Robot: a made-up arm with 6 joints. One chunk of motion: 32 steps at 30 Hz.
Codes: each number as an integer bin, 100 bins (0 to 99) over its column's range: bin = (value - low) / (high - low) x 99, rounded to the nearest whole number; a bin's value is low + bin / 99 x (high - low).
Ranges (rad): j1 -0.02..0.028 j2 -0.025..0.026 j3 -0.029..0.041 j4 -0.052..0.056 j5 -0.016..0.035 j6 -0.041..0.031
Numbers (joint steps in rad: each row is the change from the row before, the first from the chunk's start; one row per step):
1: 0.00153 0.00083 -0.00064 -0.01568 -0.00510 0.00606
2: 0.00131 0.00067 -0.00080 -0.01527 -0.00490 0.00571
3: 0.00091 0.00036 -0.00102 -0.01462 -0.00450 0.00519
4: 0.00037 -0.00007 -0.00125 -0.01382 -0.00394 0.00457
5: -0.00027 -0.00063 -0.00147 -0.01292 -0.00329 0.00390
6: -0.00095 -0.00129 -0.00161 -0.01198 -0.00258 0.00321
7: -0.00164 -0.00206 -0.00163 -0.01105 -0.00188 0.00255
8: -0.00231 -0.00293 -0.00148 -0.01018 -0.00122 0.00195
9: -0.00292 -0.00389 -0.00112 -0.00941 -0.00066 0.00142
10: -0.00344 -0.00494 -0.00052 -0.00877 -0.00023 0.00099
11: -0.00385 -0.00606 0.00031 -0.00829 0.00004 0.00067
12: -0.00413 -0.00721 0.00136 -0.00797 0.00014 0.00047
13: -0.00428 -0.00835 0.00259 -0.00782 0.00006 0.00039
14: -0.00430 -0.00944 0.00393 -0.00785 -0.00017 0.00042
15: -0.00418 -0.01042 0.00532 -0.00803 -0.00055 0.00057
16: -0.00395 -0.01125 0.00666 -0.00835 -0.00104 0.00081
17: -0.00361 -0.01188 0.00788 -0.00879 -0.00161 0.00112
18: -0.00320 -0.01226 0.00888 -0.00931 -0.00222 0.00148
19: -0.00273 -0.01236 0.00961 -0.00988 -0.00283 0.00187
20: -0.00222 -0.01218 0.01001 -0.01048 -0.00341 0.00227
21: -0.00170 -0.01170 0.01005 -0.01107 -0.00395 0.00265
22: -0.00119 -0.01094 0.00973 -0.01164 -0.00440 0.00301
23: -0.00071 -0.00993 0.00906 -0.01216 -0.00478 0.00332
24: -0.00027 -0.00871 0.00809 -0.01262 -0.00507 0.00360
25: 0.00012 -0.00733 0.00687 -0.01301 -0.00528 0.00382
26: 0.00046 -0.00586 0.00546 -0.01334 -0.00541 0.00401
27: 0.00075 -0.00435 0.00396 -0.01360 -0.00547 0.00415
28: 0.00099 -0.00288 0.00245 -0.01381 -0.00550 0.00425
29: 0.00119 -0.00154 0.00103 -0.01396 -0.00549 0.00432
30: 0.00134 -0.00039 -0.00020 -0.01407 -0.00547 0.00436
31: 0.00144 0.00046 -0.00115 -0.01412 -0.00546 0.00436
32: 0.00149 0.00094 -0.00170 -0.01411 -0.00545 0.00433
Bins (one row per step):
1: 44 50 40 33 21 65
2: 44 50 40 34 22 64
3: 43 49 40 34 22 64
4: 42 48 39 35 23 63
5: 41 47 39 36 25 62
6: 39 46 39 37 26 61
7: 38 45 39 38 27 60
8: 36 43 39 38 29 59
9: 35 41 39 39 30 58
10: 34 39 40 40 31 58
11: 33 37 41 40 31 57
12: 33 35 43 40 31 57
13: 32 32 45 40 31 57
14: 32 30 47 40 31 57
15: 33 28 49 40 30 57
16: 33 27 50 40 29 57
17: 34 25 52 40 28 58
18: 35 25 54 39 27 58
19: 36 25 55 39 26 59
20: 37 25 55 38 24 59
21: 38 26 55 38 23 60
22: 39 27 55 37 23 61
23: 40 29 54 37 22 61
24: 41 32 52 36 21 61
25: 41 34 51 36 21 62
26: 42 37 49 35 21 62
27: 43 40 47 35 20 62
28: 43 43 44 35 20 62
29: 44 46 42 35 20 62
30: 44 48 41 35 20 62
31: 44 49 39 35 20 62
32: 44 50 39 35 20 62

